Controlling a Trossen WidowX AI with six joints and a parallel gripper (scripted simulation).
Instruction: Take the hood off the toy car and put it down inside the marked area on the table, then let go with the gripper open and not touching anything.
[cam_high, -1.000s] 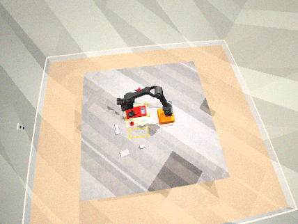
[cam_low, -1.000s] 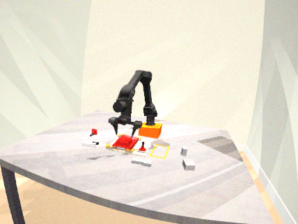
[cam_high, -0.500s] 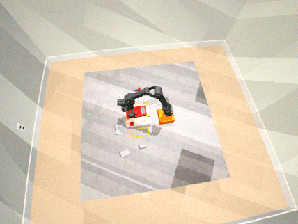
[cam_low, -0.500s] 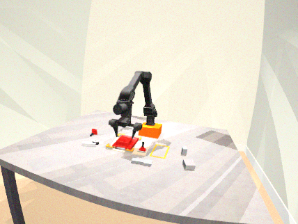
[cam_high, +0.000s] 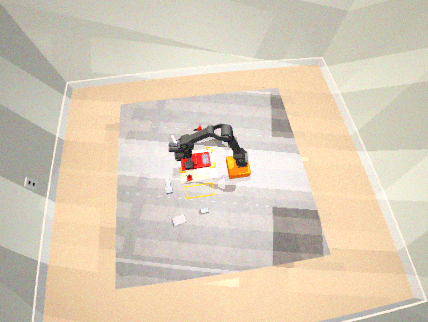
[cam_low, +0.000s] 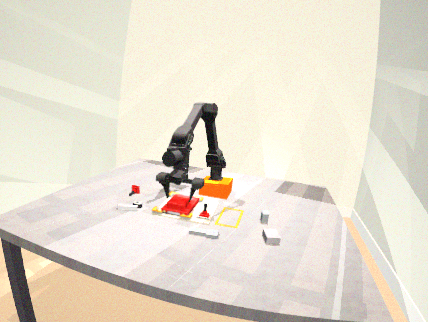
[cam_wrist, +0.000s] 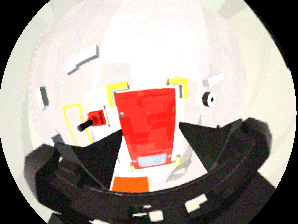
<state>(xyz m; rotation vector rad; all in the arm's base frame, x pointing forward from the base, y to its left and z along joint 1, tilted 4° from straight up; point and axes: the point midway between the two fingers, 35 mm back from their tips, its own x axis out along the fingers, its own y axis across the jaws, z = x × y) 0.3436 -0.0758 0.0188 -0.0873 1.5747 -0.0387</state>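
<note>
The red hood is 1 cm below my gripper tip.
</note>
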